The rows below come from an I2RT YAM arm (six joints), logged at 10 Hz.
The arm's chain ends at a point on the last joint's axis. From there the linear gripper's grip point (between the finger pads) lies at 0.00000 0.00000 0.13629 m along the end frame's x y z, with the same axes.
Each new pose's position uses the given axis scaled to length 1; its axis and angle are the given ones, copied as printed.
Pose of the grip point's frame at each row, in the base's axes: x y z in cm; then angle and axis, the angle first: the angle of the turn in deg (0 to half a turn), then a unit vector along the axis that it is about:
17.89 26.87 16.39 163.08 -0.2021 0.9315 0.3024
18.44 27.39 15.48 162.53 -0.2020 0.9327 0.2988
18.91 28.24 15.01 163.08 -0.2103 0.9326 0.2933
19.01 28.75 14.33 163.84 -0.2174 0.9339 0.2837
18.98 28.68 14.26 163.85 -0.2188 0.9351 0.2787
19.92 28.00 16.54 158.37 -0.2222 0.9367 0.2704
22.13 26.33 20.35 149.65 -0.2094 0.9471 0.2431
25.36 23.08 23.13 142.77 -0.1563 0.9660 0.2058
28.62 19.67 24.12 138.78 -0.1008 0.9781 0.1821
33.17 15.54 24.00 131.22 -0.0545 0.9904 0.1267
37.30 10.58 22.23 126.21 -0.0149 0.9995 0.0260
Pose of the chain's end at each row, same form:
15.82 18.56 26.99 163.08 -0.2021 0.9315 0.3024
16.23 19.14 26.10 162.53 -0.2020 0.9327 0.2988
16.86 20.11 25.75 163.08 -0.2103 0.9326 0.2933
17.12 20.85 25.27 163.84 -0.2174 0.9339 0.2837
17.06 20.89 25.28 163.85 -0.2188 0.9351 0.2787
16.79 20.22 27.29 158.37 -0.2222 0.9367 0.2704
16.90 19.04 30.61 149.65 -0.2094 0.9471 0.2431
18.18 16.92 32.94 142.77 -0.1563 0.9660 0.2058
20.27 14.51 33.58 138.78 -0.1008 0.9781 0.1821
23.17 12.14 32.62 131.22 -0.0545 0.9904 0.1267
26.32 9.85 30.27 126.21 -0.0149 0.9995 0.0260

